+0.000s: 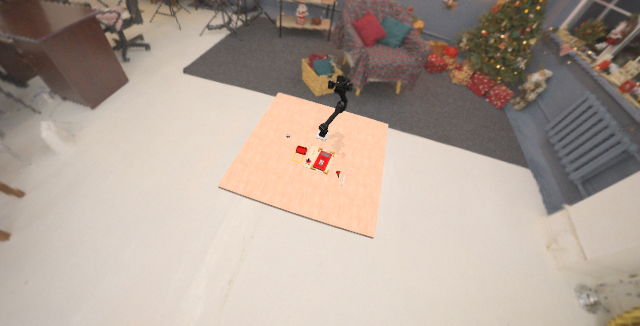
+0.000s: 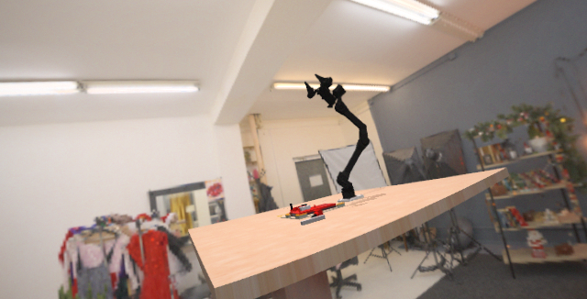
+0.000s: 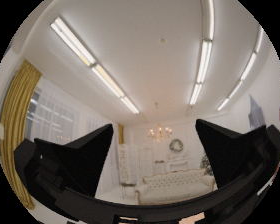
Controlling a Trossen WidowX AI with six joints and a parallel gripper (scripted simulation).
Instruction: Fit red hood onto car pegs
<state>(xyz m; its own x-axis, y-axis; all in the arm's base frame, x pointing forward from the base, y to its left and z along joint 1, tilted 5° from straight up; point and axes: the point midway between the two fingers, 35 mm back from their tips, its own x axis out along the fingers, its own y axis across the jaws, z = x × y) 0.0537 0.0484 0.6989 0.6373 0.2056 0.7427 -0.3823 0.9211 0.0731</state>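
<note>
Now: gripper tip 16 cm short of the red hood, 18 cm to the left of it and 72 cm above it. Round my gripper tip: white piece (26 cm ahead, 29 cm to the left, 72 cm below).
</note>
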